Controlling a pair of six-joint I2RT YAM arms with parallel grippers.
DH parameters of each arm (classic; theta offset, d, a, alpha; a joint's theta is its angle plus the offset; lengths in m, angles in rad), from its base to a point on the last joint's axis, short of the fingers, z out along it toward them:
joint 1: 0 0.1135 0.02 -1.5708
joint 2: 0 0 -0.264 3.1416
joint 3: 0.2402 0 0.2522 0
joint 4: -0.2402 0 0.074 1.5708
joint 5: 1.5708 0 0 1.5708
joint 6: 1.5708 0.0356 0 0
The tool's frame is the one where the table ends.
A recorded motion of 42 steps. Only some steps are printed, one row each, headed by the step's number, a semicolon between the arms.
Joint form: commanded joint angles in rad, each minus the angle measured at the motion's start. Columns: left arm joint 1, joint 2, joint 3, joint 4, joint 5, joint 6; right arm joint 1, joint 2, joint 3, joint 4, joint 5, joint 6.
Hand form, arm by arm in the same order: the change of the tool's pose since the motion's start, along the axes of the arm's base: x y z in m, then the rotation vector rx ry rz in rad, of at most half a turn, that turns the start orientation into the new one. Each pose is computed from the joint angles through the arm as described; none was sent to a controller.
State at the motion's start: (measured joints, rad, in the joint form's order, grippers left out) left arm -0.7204 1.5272 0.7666 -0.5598 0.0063 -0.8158; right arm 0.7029 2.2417 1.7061 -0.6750 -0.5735 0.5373
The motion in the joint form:
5: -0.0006 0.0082 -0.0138 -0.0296 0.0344 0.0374; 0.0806 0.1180 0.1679 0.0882 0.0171 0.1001
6: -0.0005 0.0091 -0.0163 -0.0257 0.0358 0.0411; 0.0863 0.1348 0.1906 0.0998 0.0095 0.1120
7: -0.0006 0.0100 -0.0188 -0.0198 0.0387 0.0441; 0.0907 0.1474 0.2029 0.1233 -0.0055 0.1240
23: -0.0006 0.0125 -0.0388 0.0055 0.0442 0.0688; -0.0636 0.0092 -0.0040 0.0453 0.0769 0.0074
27: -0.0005 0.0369 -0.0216 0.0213 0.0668 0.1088; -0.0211 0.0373 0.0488 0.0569 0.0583 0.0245
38: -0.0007 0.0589 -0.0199 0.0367 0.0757 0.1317; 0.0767 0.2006 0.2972 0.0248 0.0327 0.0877
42: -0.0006 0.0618 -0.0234 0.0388 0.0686 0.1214; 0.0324 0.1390 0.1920 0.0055 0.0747 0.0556
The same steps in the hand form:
5: -0.0055 0.0030 -0.0059 0.0145 0.0547 -0.0447; 0.0022 0.0541 -0.0030 0.0716 -0.0488 -0.0035
6: -0.0057 0.0031 -0.0066 0.0137 0.0546 -0.0485; 0.0034 0.0597 -0.0037 0.0876 -0.0485 -0.0033
7: -0.0057 0.0030 -0.0073 0.0104 0.0540 -0.0522; 0.0044 0.0645 -0.0047 0.1123 -0.0473 -0.0007
23: -0.0074 0.0042 -0.0120 0.0082 0.0511 -0.0776; 0.0243 -0.0214 -0.0048 -0.0366 -0.0652 -0.0977
27: -0.0031 -0.0006 -0.0132 -0.0084 0.0510 -0.1217; 0.0196 0.0011 -0.0017 0.0003 -0.0721 -0.0628
38: -0.0015 -0.0025 -0.0175 -0.0089 0.0560 -0.1460; 0.0153 0.0636 -0.0086 0.0510 -0.0549 -0.0046
42: -0.0018 -0.0019 -0.0190 -0.0023 0.0571 -0.1342; 0.0185 0.0338 -0.0108 -0.0185 -0.0562 -0.0402

